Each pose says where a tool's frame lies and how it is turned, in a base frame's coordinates. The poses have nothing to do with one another.
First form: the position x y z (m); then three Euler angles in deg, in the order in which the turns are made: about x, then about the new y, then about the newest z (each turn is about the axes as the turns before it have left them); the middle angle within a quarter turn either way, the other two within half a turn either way.
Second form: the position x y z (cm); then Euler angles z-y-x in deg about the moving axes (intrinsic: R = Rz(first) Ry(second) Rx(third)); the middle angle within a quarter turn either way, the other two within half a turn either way. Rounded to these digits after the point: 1 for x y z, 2 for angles.
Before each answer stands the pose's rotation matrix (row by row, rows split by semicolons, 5 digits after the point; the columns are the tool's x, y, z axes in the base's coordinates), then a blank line. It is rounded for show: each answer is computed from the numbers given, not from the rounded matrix.
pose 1, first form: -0.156 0.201 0.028 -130.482 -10.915 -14.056
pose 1, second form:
0.95251 0.23848 -0.18935; 0.29738 -0.59479 0.74685; 0.06548 -0.76769 -0.63746

-15.6 20.1 2.8 17.34 -3.75 -129.71
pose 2, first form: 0.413 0.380 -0.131 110.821 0.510 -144.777
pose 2, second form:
-0.81688 0.57674 0.00890; 0.19821 0.29517 -0.93466; -0.54168 -0.76174 -0.35544

41.3 38.0 -13.1 166.36 32.80 -115.01
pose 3, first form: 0.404 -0.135 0.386 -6.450 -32.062 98.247
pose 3, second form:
-0.12156 -0.83871 -0.53084; 0.97484 -0.20155 0.09520; -0.18684 -0.50591 0.84211

40.4 -13.5 38.6 97.11 10.77 -31.00
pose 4, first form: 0.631 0.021 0.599 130.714 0.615 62.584
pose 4, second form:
0.46042 -0.88764 0.01073; -0.57528 -0.30756 -0.75793; 0.67607 0.34279 -0.65225

63.1 2.1 59.9 -51.33 -42.54 152.28
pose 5, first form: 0.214 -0.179 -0.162 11.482 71.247 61.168
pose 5, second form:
0.15504 -0.28164 0.94691; 0.94940 0.30747 -0.06400; -0.27312 0.90893 0.31506

21.4 -17.9 -16.2 80.73 15.85 70.88
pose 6, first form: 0.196 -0.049 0.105 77.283 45.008 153.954
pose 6, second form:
-0.63521 -0.31044 0.70721; -0.52314 -0.50069 -0.68966; 0.56819 -0.80804 0.15564

19.6 -4.9 10.5 -140.53 -34.62 -79.10
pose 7, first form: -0.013 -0.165 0.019 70.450 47.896 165.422
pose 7, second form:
-0.64889 -0.16876 0.74193; -0.59242 -0.49983 -0.63183; 0.47747 -0.84952 0.22436

-1.3 -16.5 1.9 -137.60 -28.52 -75.21
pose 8, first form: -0.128 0.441 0.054 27.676 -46.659 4.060
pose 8, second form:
0.68462 -0.04859 -0.72728; -0.27425 0.90728 -0.31878; 0.67534 0.41770 0.60781

-12.8 44.1 5.4 -21.83 -42.48 34.50
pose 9, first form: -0.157 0.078 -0.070 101.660 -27.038 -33.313
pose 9, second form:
0.74435 0.48919 -0.45458; -0.26105 -0.41340 -0.87232; -0.61466 0.76798 -0.18001

-15.7 7.8 -7.0 -19.33 37.93 103.19
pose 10, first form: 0.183 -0.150 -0.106 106.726 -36.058 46.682
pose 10, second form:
0.55462 -0.58817 -0.58860; -0.59611 0.21268 -0.77422; 0.58056 0.78027 -0.23266

18.3 -15.0 -10.6 -47.07 -35.49 106.60
